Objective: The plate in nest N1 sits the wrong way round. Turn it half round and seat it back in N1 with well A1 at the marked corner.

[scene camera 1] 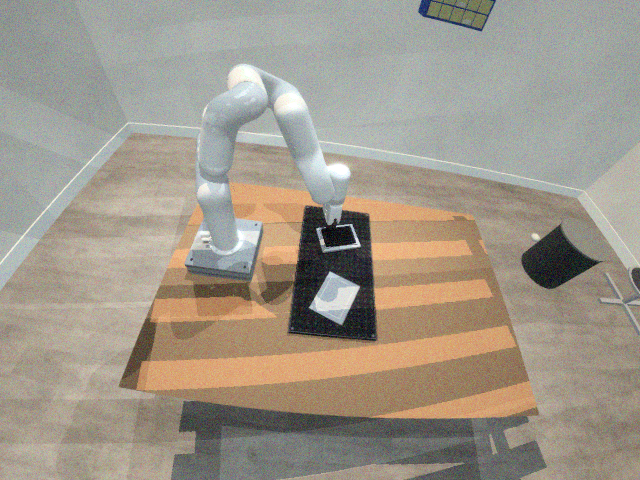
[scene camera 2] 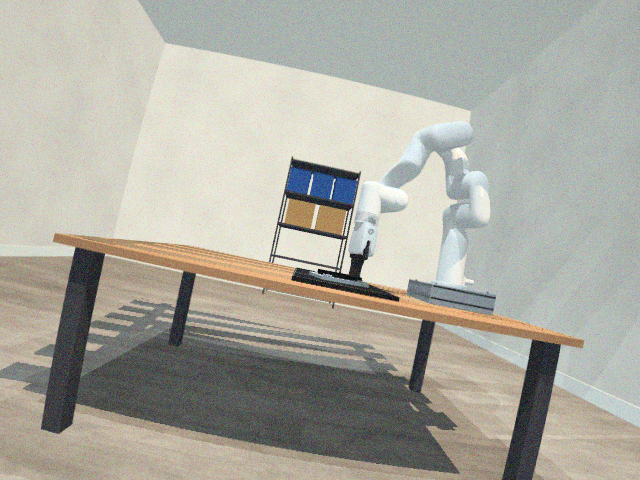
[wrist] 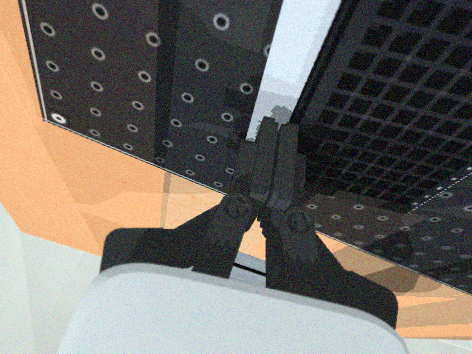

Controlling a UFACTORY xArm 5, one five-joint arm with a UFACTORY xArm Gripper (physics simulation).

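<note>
The black plate (scene camera 1: 339, 237) (wrist: 395, 92) lies within the pale frame of a nest (scene camera 1: 341, 249) (wrist: 295, 50) at the far end of the black board. Its grid of wells shows at the right of the wrist view. Well A1, the marked corner and the nest's label cannot be made out. My gripper (scene camera 1: 332, 224) (scene camera 2: 355, 276) (wrist: 272, 138) is shut and empty. It points down at the nest's far rim, with its fingertips low beside the plate's edge. Whether they touch the plate or the rim is hidden.
The black perforated board (scene camera 1: 305, 315) (scene camera 2: 382, 293) (wrist: 117, 70) lies on the striped wooden table (scene camera 1: 439, 335). A pale rectangular piece (scene camera 1: 334, 298) sits askew on its near half. The arm's base (scene camera 1: 224, 258) (scene camera 2: 450, 297) stands beside the board.
</note>
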